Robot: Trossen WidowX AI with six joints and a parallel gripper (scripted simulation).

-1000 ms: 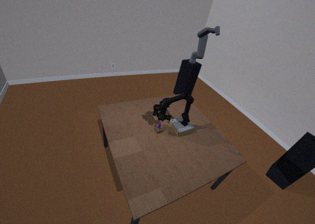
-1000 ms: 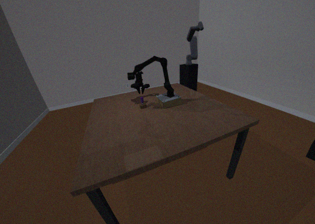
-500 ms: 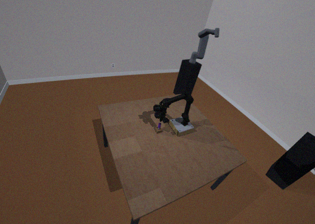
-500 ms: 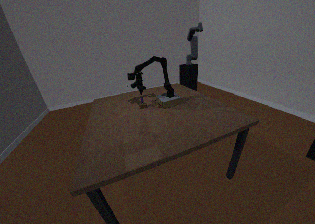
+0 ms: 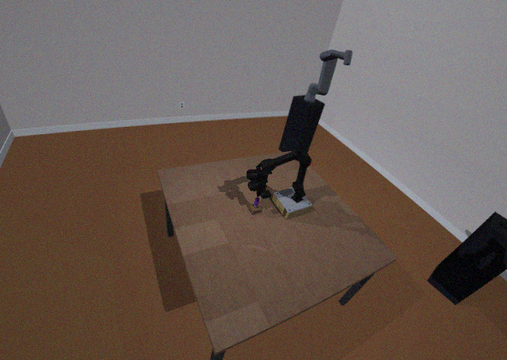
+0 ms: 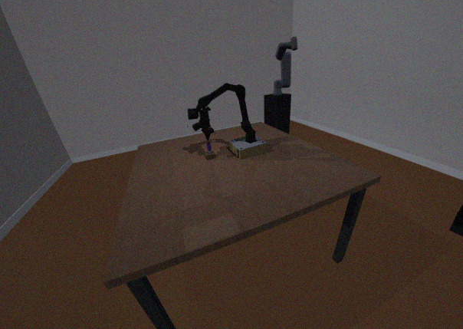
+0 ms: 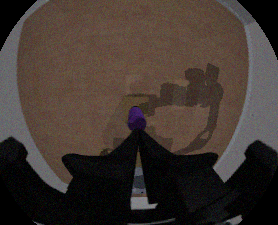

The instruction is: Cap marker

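Right now the purple cap is 5 cm below my gripper tip. From my gripper tip the other things lie so: holder block 12 cm below.
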